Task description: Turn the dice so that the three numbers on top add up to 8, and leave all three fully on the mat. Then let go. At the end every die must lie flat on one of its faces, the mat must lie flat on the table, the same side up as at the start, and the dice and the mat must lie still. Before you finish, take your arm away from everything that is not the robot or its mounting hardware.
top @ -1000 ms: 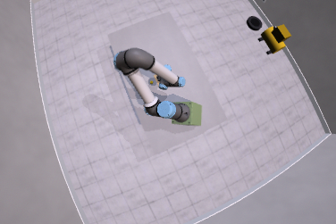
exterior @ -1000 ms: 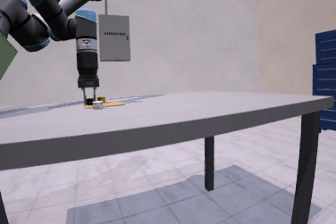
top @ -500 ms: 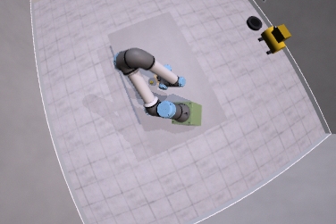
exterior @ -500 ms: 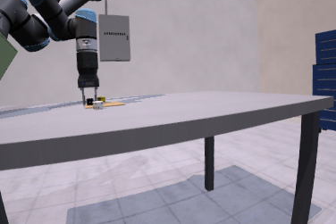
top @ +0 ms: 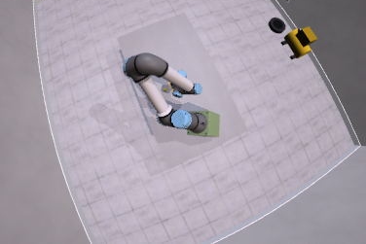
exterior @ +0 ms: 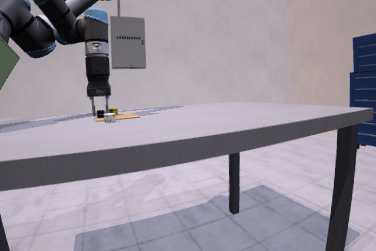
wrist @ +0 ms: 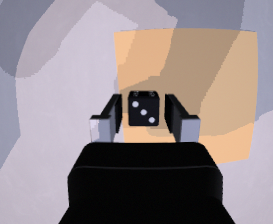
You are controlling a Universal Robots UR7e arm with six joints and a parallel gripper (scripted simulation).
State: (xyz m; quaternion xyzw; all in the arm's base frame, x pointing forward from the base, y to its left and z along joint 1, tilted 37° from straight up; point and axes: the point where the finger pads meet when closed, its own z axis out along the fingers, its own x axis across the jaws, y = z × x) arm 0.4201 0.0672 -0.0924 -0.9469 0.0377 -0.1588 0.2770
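The mat lies 5 cm ahead of my hand and 3 cm below it. Also, from my hand: white die (3 cm ahead, 11 cm to the right, 2 cm below); then yellow die (5 cm ahead, 12 cm to the left, 2 cm below).
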